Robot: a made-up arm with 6 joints.
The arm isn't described. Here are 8 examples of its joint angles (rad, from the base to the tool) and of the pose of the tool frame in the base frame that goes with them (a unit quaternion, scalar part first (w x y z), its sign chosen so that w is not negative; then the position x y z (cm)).
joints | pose
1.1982 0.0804 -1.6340 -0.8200 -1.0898 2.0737 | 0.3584 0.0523 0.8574 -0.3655 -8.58 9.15 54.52
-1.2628 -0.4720 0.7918 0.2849 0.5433 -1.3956 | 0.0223 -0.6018 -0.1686 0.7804 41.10 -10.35 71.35
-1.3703 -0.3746 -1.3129 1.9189 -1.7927 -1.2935 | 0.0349 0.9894 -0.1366 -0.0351 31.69 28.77 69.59
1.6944 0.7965 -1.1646 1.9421 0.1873 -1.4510 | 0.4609 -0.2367 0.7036 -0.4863 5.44 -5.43 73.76
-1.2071 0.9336 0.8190 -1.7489 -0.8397 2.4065 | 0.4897 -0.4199 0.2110 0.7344 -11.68 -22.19 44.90
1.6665 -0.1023 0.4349 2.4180 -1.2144 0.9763 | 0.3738 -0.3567 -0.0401 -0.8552 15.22 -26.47 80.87
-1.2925 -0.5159 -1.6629 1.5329 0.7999 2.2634 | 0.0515 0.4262 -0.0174 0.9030 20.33 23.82 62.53
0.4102 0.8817 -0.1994 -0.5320 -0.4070 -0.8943 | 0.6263 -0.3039 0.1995 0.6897 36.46 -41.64 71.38
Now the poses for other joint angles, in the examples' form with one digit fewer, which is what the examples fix.
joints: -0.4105 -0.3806 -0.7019 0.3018 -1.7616 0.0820
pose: 0.441 -0.322 0.253 0.799 34.9 9.0 40.4
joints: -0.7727 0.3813 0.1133 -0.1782 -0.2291 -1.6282
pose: 0.321 -0.588 0.038 0.742 35.5 -31.5 68.3
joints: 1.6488 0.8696 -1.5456 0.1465 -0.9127 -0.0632
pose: 0.425 0.300 0.289 0.804 18.4 -2.0 43.3
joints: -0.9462 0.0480 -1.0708 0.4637 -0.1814 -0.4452
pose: 0.198 -0.310 -0.645 0.670 46.0 10.0 73.6
